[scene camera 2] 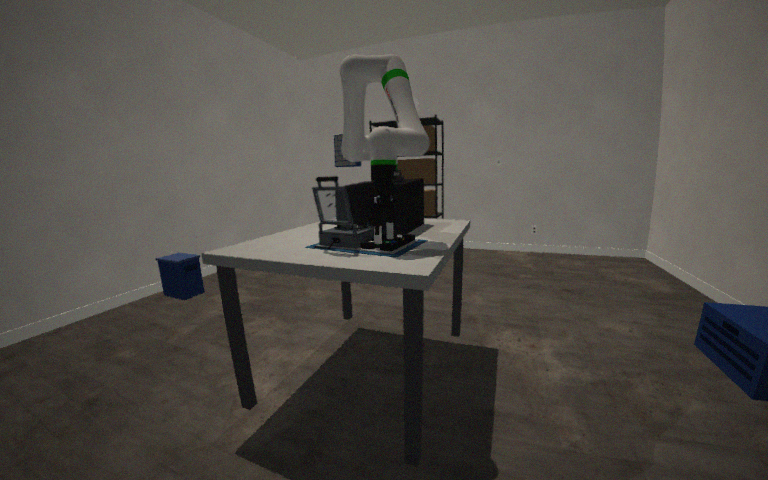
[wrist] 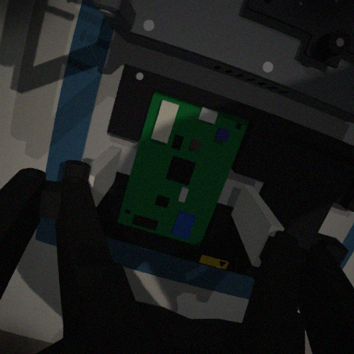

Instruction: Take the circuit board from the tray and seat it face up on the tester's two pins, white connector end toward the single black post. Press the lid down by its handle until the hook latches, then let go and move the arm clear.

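Frame: origin at the arm's base, x ahead, y left, z up, level; millimetres.
Seen in the pictures: gripper, between the fingertips: (scene camera 2: 384,241).
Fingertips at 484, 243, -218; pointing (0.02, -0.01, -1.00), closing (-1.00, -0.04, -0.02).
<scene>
A point is followed by its place in that frame, as x, y, z.
The green circuit board (wrist: 182,170) lies face up in the black tray (wrist: 122,107) in the wrist view, its white connector (wrist: 165,121) at the upper left end, near the tester. My gripper (scene camera 2: 384,232) @(484, 243, -218) (wrist: 178,182) is open, its pale finger pads low on either side of the board's long edges with gaps beside them. The grey tester (scene camera 2: 335,237) @(556, 66, -202) (wrist: 200,45) stands next to the tray. Its lid (scene camera 2: 327,206) @(577, 53, -79) stands raised, with the black handle (scene camera 2: 326,179) @(603, 76, 22) at the top. The board is mostly hidden by the gripper and tray in the scene view; I cannot make out the hook.
Tester and tray stand on a blue-edged mat (scene camera 2: 396,252) @(549, 327, -239) (wrist: 75,120) on the white table (scene camera 2: 271,243) @(597, -262, -244). A large black panel (scene camera 2: 410,203) @(119, 191, -106) stands behind the gripper. A yellow label (wrist: 214,262) is at the tray's near edge. A shelf rack (scene camera 2: 442,169) is beyond the table.
</scene>
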